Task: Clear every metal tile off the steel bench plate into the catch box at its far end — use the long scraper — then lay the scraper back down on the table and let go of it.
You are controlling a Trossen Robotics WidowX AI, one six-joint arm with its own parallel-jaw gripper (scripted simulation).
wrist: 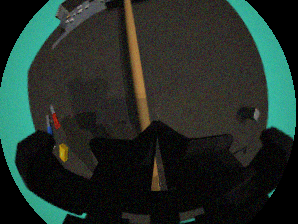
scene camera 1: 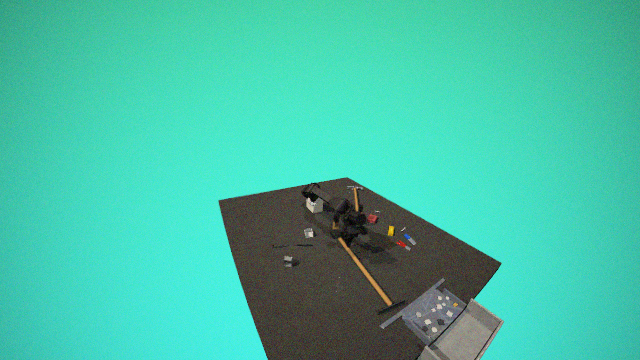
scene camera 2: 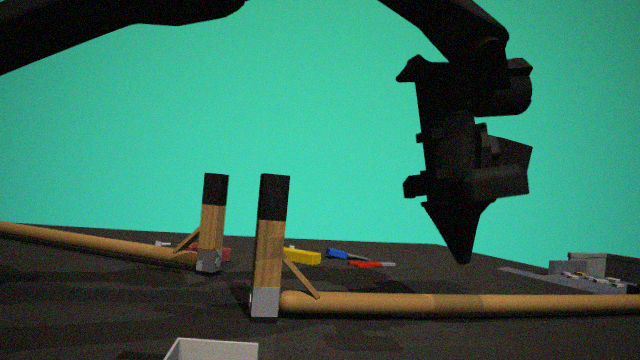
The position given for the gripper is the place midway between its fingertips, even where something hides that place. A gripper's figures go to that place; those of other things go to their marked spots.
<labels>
The gripper (scene camera 2: 463, 263) is 0.48 m from the lens. A long scraper (scene camera 2: 264, 302): 0.42 m from the lens.
</labels>
